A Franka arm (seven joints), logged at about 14 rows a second.
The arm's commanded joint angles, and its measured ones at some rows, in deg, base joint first. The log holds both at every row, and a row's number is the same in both.
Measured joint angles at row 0:
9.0 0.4 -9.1 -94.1 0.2 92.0 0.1
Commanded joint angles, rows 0 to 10:
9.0 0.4 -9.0 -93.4 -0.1 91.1 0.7
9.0 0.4 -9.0 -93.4 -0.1 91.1 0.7
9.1 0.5 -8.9 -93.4 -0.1 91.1 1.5
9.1 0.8 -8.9 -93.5 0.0 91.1 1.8
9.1 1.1 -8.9 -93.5 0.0 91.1 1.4
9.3 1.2 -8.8 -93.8 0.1 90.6 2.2
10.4 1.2 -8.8 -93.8 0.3 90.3 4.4
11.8 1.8 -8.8 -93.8 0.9 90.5 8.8
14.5 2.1 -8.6 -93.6 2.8 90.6 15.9
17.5 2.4 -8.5 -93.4 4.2 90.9 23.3
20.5 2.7 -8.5 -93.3 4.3 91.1 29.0
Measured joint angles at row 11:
15.1 2.1 -8.6 -94.2 3.4 91.3 18.2
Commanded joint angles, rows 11 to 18:
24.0 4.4 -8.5 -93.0 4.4 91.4 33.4
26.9 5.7 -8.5 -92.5 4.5 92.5 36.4
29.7 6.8 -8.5 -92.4 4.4 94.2 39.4
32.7 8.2 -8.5 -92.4 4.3 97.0 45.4
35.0 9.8 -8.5 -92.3 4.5 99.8 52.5
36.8 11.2 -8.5 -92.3 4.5 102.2 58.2
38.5 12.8 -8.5 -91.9 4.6 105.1 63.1
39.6 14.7 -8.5 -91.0 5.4 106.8 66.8
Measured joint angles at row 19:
37.5 11.1 -7.7 -93.9 4.2 104.6 59.7
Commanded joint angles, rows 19 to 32:
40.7 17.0 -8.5 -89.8 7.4 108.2 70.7
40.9 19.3 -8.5 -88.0 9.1 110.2 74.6
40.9 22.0 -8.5 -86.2 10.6 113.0 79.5
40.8 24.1 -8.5 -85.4 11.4 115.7 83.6
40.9 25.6 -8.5 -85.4 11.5 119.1 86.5
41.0 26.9 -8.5 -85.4 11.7 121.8 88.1
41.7 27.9 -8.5 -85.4 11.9 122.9 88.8
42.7 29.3 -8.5 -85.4 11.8 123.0 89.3
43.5 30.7 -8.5 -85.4 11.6 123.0 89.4
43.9 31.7 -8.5 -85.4 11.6 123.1 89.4
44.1 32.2 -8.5 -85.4 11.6 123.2 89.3
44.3 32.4 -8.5 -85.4 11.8 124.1 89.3
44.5 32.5 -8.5 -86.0 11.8 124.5 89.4
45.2 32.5 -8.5 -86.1 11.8 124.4 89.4
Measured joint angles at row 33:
44.1 32.2 -7.9 -87.1 10.9 124.4 88.5
